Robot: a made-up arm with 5 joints.
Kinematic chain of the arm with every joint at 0, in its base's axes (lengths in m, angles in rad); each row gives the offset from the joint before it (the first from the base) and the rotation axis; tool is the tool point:
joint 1: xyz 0 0 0.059 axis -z
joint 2: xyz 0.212 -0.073 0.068 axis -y
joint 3: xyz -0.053 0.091 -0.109 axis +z
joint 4: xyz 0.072 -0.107 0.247 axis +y
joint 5: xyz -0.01 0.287 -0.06 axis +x
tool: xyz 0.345 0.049 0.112
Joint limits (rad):
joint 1: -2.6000..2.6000
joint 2: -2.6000..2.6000
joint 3: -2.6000..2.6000
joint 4: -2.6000..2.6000
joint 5: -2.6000..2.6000
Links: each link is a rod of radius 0.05 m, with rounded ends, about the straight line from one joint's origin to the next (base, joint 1, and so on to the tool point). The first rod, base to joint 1, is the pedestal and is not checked.
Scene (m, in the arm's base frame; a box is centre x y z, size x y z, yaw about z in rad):
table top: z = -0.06
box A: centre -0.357 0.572 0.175 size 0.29 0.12 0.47 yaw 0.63
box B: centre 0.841 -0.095 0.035 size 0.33 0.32 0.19 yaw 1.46
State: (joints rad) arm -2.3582 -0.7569 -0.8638 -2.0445 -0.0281
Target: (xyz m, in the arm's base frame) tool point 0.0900 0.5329 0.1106
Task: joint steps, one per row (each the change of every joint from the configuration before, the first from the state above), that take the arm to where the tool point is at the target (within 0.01 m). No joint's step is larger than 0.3 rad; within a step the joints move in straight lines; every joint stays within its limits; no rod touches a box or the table.
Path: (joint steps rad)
1: 0.0672 0.1651 -0.1829 0.1815 0.1727
2: 0.0673 0.1650 -0.1830 0.1816 0.1727
3: 0.0532 0.0393 -0.1125 0.2681 0.0120
4: 0.0532 0.0392 -0.1125 0.2681 0.0120
5: 0.0533 0.0392 -0.1126 0.2681 0.0121
6: 0.0532 0.0392 -0.1125 0.2681 0.0120
7: 0.0532 0.0393 -0.1125 0.2681 0.0120
8: -0.0752 -0.2268 0.1023 0.1790 0.1316
9: -0.0752 -0.2267 0.1024 0.1790 0.1316
10: -0.0752 -0.2268 0.1024 0.1791 0.1316

